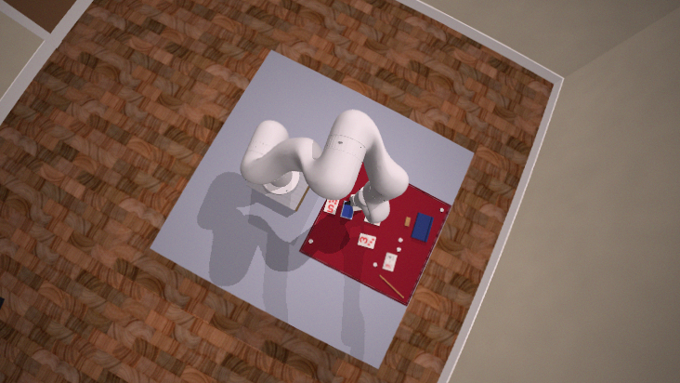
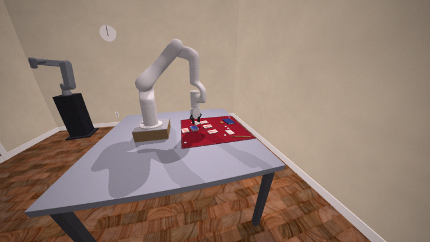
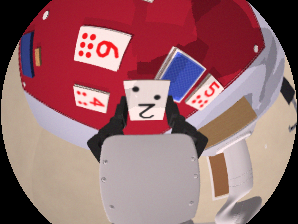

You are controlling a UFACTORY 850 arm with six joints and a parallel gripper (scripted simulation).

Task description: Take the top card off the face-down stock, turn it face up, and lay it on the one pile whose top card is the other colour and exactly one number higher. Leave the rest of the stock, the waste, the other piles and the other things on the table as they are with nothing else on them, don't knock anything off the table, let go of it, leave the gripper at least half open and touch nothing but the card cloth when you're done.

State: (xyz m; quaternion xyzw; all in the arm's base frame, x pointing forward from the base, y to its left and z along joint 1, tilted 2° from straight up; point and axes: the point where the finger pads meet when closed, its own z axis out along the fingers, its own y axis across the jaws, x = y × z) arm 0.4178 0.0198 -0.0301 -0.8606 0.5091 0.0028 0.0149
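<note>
Now: hand 150 mm short of the red card cloth, 80 mm to the left of it and 70 mm above it. Round my hand: pencil (320 mm ahead, 350 mm to the right, 50 mm below); then card (120 mm behind, 60 mm to the right, 50 mm below).
</note>
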